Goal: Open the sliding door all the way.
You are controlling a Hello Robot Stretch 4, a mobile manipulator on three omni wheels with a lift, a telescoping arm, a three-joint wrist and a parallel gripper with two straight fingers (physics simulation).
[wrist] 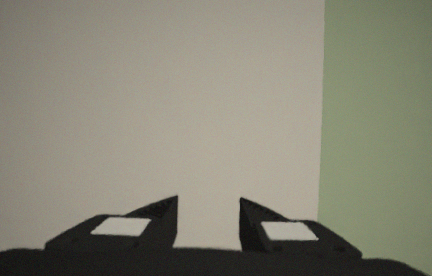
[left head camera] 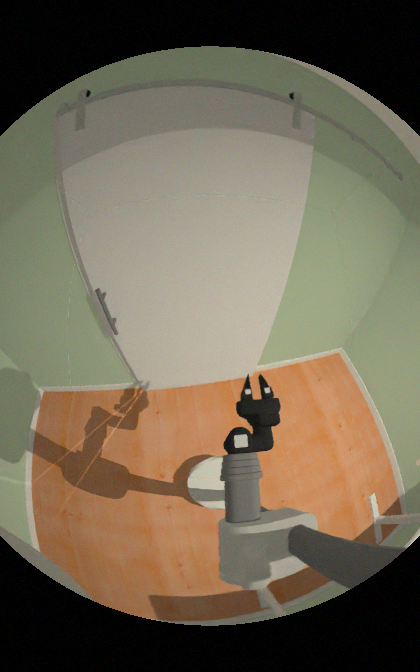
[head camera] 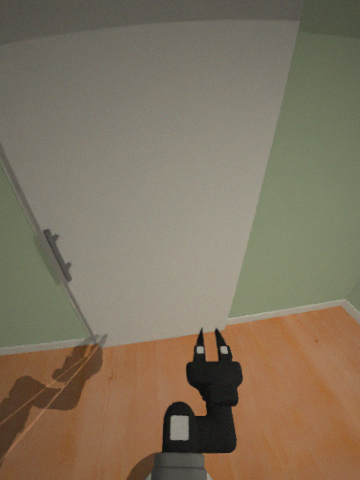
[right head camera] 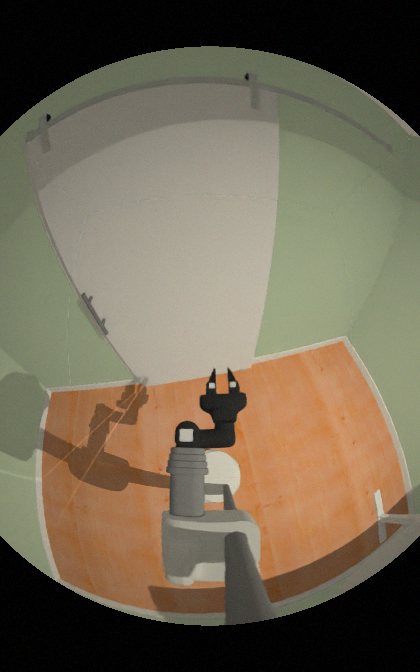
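Pixels of known places: gripper, fingertip midpoint: (wrist: 208, 215) (left head camera: 253, 375) (head camera: 208, 329) (right head camera: 220, 368); robot's base at its link origin: (left head camera: 215, 481) (right head camera: 212, 475).
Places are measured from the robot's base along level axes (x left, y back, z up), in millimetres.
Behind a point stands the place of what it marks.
The sliding door (head camera: 165, 165) {x 70, y -900, z 1369 mm} (left head camera: 195, 240) {x 123, y -892, z 1277 mm} (right head camera: 175, 235) {x 80, y -899, z 1281 mm} (wrist: 160, 110) {x 59, y -902, z 1099 mm} is a large pale grey panel hanging in front of the green wall. Its dark grey bar handle (head camera: 58, 255) {x 582, y -748, z 998 mm} (left head camera: 106, 312) {x 585, y -746, z 991 mm} (right head camera: 94, 314) {x 585, y -747, z 989 mm} is upright near the door's left edge. My gripper (head camera: 209, 330) {x -86, y -399, z 997 mm} (left head camera: 254, 376) {x -86, y -399, z 997 mm} (right head camera: 221, 370) {x -86, y -399, z 997 mm} (wrist: 208, 215) {x -86, y -399, z 997 mm} is open with nothing between its fingers. It points toward the door's lower right part, well to the right of the handle. In the wrist view the door's right edge shows to the right of the fingers. The handle does not show in the wrist view.
A rail (left head camera: 350, 134) {x -655, y -1037, z 2039 mm} (right head camera: 330, 109) runs above the door and on to the right along the green wall (head camera: 310, 175) {x -693, y -1086, z 1293 mm} (left head camera: 330, 250) {x -719, y -1091, z 1254 mm} (right head camera: 320, 240) {x -756, y -1097, z 1204 mm} (wrist: 380, 125) {x -636, y -1076, z 1082 mm}. White baseboards edge the wood floor. A white table leg foot (left head camera: 375, 517) (right head camera: 380, 515) stands at the lower right.
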